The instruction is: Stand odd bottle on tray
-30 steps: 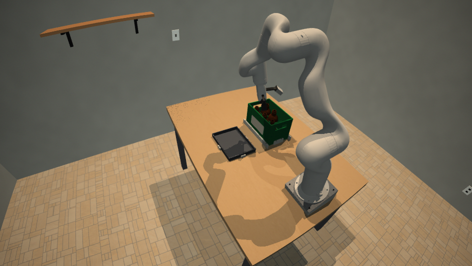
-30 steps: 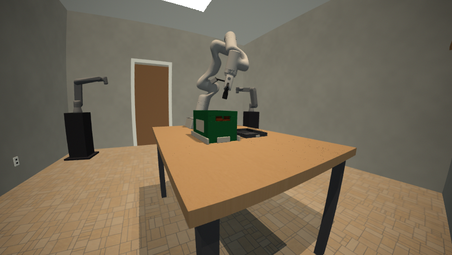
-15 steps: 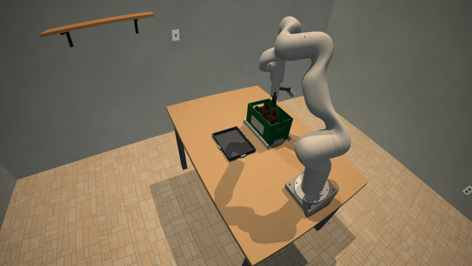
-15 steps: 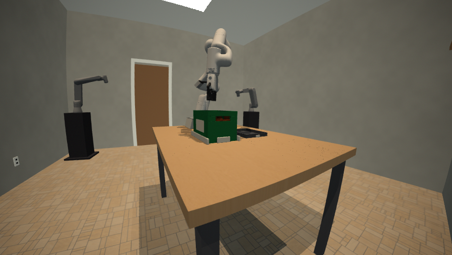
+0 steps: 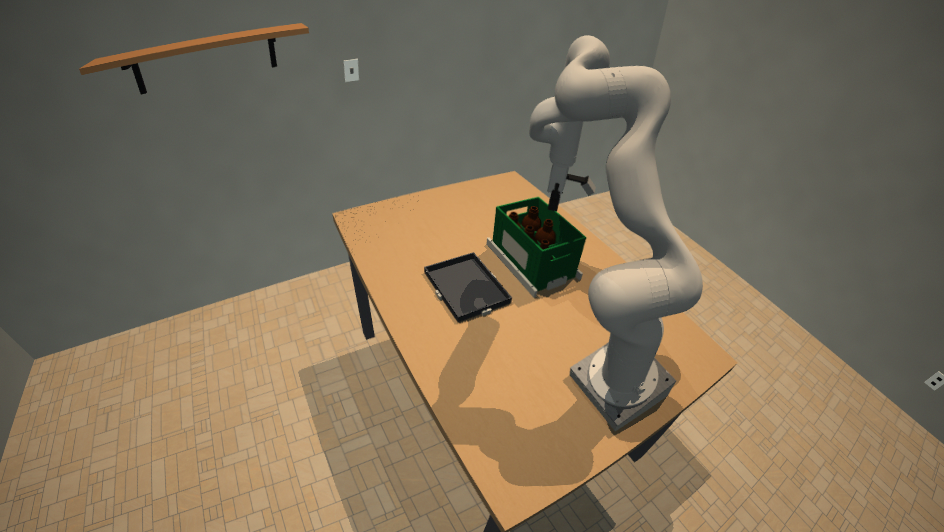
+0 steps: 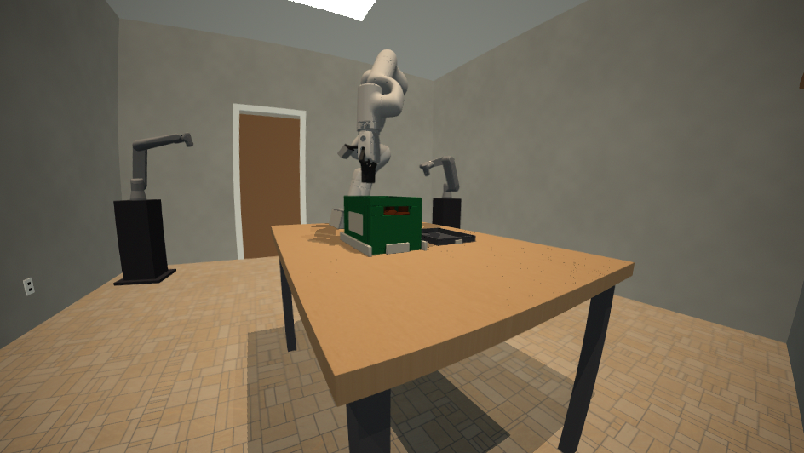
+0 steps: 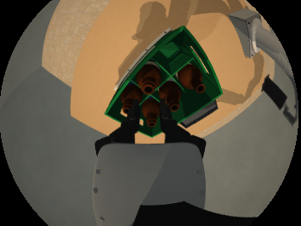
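The green crate is 16 cm below my hand and 4 cm to the left of it. Also, from my hand: brown bottle: 16 cm below, 10 cm behind, 8 cm to the left; black tray: 32 cm to the left, 23 cm below, 5 cm behind.
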